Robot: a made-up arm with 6 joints.
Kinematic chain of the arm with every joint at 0, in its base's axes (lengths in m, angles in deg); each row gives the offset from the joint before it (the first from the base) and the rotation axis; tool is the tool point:
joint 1: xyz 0 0 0.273 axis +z
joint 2: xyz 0 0 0 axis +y
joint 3: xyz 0 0 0.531 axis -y
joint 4: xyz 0 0 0 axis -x
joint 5: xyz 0.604 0 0 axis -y
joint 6: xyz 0 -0.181 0 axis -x
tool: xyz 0 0 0
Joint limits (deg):
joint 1: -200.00..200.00
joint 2: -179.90..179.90
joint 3: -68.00..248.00
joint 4: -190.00..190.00
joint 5: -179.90..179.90
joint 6: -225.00..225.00
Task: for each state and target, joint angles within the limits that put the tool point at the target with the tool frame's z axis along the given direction. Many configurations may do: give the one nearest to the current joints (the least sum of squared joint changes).
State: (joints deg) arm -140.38 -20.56 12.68 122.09 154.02 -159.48
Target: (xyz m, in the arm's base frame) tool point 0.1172 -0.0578 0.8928 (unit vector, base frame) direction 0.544 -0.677 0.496
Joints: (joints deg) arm -131.75 -67.55 -37.25 134.08 134.53 -121.60
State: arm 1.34 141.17 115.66 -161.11 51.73 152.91
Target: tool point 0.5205 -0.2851 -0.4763 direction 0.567 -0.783 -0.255
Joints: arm -46.42 179.78 157.32 -184.27 81.91 173.16
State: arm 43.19 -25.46 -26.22 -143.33 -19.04 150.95
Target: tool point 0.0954 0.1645 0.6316 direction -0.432 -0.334 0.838
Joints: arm 24.03 -59.93 -38.07 -127.98 -19.88 122.00
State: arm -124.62 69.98 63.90 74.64 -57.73 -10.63
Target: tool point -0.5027 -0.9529 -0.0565 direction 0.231 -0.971 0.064
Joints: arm -114.13 92.07 46.91 67.53 -32.88 -19.15
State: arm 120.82 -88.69 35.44 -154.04 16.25 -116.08
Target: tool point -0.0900 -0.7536 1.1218 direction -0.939 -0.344 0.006
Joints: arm 96.42 -49.88 78.24 -163.62 18.58 -118.29
